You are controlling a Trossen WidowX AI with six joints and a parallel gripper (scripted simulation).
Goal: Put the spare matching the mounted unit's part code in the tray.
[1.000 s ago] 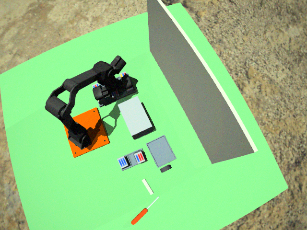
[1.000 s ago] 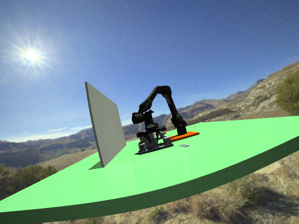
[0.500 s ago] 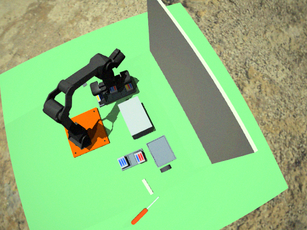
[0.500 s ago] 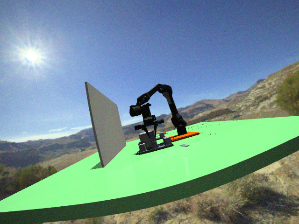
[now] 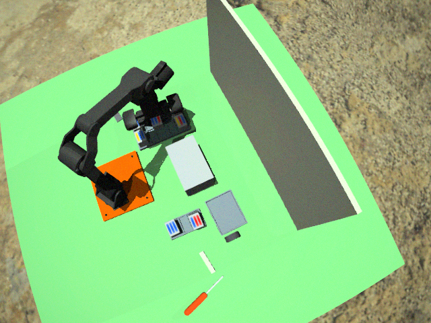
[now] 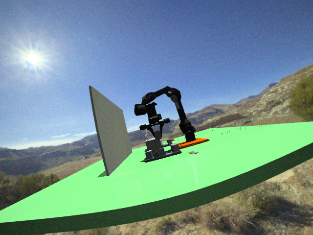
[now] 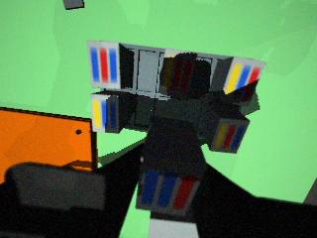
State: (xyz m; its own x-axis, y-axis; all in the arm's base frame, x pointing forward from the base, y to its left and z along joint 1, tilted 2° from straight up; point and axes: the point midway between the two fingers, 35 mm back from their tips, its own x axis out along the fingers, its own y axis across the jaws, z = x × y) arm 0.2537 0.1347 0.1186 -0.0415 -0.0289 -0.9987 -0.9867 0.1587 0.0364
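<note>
The grey tray is 36 cm to the right of my gripper tip, 10 cm below it and 5 cm ahead of it. Round my gripper tip: pale mounted unit (16 cm to the right, 5 cm below, 3 cm ahead); grey wall panel (27 cm ahead, 19 cm to the right, 12 cm above); black puck (44 cm to the right, 8 cm below, 3 cm ahead).
</note>
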